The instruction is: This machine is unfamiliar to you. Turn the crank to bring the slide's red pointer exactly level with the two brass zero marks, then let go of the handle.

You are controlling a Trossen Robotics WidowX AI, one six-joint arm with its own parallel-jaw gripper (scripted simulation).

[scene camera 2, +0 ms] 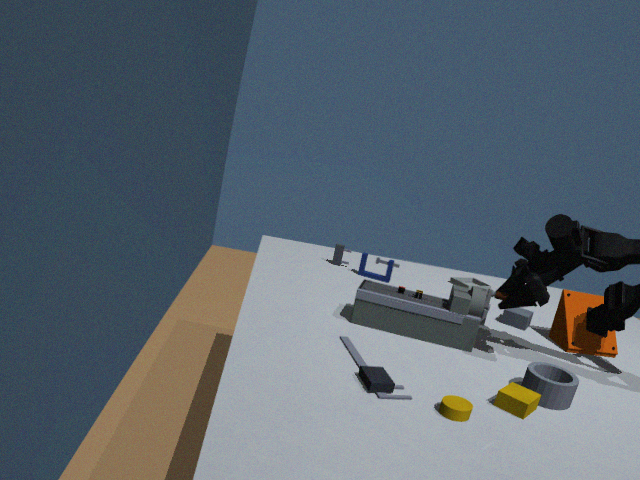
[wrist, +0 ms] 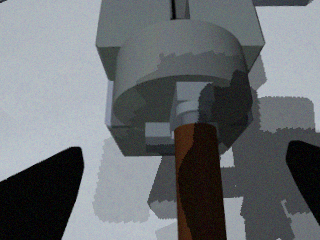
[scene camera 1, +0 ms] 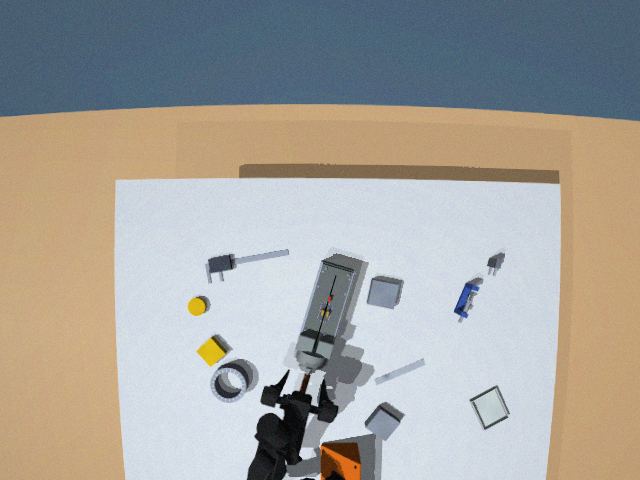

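My gripper: open, holding nothing, visible in the wrist view and scene camera 1. Yellow block, seen. Caliper, seen. Grey tray, grey slide machine, both seen.
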